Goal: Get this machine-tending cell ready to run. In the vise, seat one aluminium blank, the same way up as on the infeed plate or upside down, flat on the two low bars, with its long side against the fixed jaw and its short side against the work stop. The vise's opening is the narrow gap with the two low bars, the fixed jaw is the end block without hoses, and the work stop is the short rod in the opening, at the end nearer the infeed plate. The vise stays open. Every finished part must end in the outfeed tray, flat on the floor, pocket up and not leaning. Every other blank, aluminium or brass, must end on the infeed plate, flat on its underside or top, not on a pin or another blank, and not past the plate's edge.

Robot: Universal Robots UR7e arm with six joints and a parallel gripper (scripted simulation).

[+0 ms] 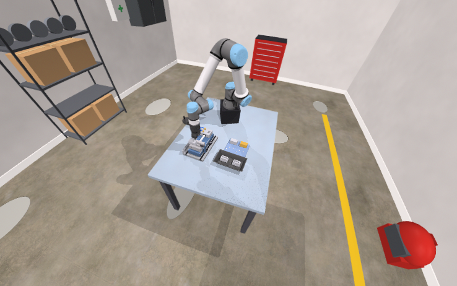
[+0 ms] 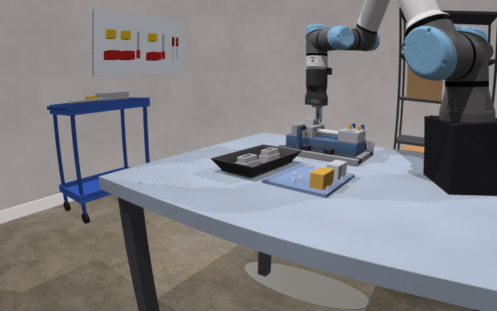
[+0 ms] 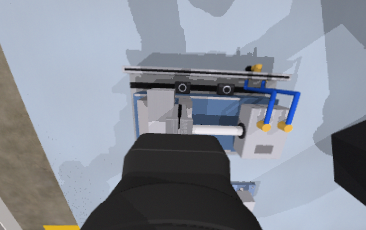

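The vise lies 8 cm below my hand, 4 cm to the left of it and 4 cm behind it. The rest, counted from my hand: brass blank 40 cm to the left, 13 cm behind, 9 cm below.
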